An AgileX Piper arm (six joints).
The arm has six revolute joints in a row. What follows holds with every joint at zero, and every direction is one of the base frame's.
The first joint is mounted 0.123 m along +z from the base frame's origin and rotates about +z.
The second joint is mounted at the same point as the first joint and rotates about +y.
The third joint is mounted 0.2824 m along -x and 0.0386 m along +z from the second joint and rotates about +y.
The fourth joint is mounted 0.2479 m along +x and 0.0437 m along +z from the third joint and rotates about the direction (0.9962, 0, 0.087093).
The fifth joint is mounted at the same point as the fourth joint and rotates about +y.
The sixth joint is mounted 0.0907 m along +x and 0.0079 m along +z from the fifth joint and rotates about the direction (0.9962, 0, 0.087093).
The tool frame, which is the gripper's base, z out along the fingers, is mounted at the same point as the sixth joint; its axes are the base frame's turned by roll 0, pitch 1.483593 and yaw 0 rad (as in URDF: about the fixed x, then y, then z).
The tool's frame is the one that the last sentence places.
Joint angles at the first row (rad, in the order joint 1, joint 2, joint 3, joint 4, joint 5, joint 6):
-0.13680, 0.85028, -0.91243, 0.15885, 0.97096, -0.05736
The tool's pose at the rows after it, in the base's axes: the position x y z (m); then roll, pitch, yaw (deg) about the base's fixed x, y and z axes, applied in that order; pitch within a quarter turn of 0, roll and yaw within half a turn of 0:
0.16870 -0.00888 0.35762 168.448 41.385 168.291
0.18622 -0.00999 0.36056 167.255 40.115 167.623
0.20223 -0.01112 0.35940 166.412 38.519 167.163
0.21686 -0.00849 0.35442 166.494 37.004 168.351
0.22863 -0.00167 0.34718 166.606 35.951 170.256
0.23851 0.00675 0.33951 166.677 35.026 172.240
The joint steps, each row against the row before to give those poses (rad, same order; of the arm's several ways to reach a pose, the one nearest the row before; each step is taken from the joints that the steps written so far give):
-0.00003, 0.07938, -0.05146, 0.03162, -0.00164, -0.00003
0.00004, 0.07050, -0.04953, 0.01743, -0.00003, 0.00004
0.00036, 0.06354, -0.03557, 0.01370, -0.00118, -0.00001
0.02122, 0.05623, -0.02045, 0.00158, -0.00942, -0.00081
0.03679, 0.04349, -0.00426, 0.00002, -0.02132, -0.00002
0.03971, 0.03790, 0.00001, 0.00000, -0.02247, 0.00105

